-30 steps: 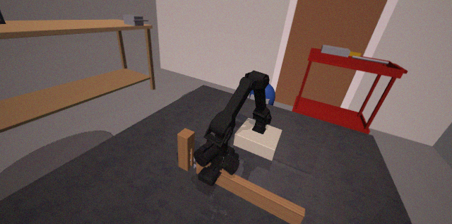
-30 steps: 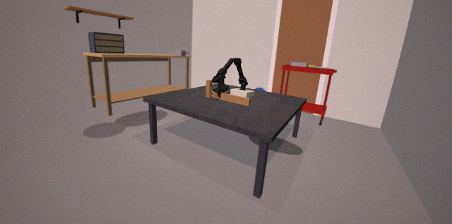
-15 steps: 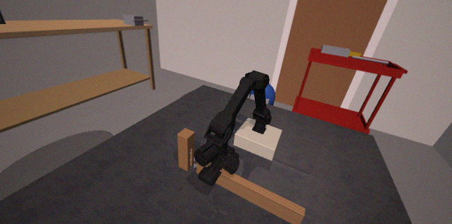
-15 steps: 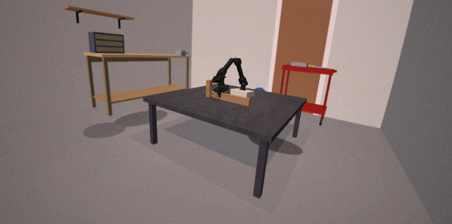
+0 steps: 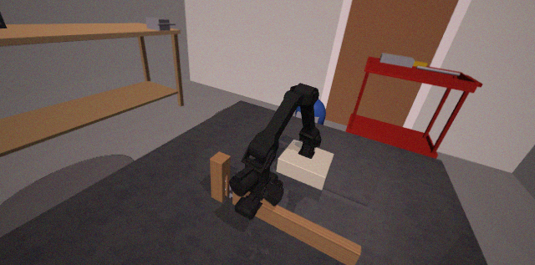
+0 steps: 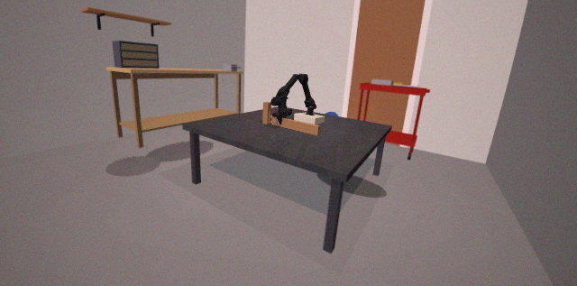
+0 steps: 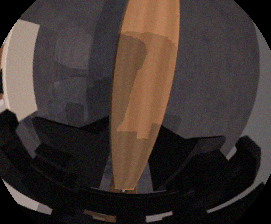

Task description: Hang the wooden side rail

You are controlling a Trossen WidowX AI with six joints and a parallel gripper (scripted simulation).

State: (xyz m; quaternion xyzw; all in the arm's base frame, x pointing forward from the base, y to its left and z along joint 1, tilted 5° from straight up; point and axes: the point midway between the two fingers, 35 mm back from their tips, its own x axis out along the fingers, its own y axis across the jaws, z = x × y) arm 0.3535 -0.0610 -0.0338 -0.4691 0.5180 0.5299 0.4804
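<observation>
Now: the wooden headboard post 15 cm to the right of my gripper tip and 7 cm above it.
</observation>
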